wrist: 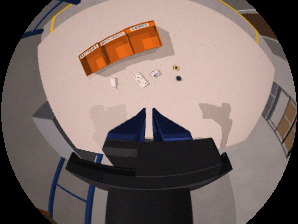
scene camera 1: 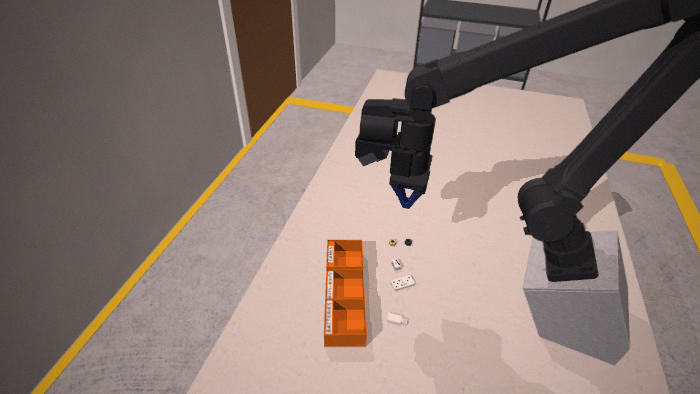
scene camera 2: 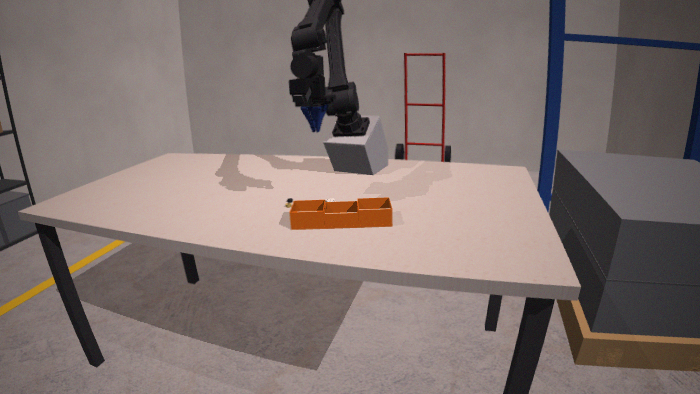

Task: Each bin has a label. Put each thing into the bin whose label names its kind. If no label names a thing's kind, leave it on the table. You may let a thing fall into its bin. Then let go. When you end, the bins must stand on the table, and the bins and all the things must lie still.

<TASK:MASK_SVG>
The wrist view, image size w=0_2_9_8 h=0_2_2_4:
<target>my gripper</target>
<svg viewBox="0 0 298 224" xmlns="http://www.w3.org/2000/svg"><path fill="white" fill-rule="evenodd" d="M71 153L65 169L86 183L108 191L105 224L193 224L190 191L214 182L233 169L227 153L223 152L220 155L213 138L193 140L189 130L163 116L155 108L152 108L153 142L145 142L146 108L143 108L137 115L108 132L102 151L113 166L81 159L75 152Z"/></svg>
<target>orange bin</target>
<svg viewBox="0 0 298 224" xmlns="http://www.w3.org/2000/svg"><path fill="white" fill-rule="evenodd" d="M154 20L125 28L97 42L81 53L78 57L86 76L139 51L142 52L163 46Z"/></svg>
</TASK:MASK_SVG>
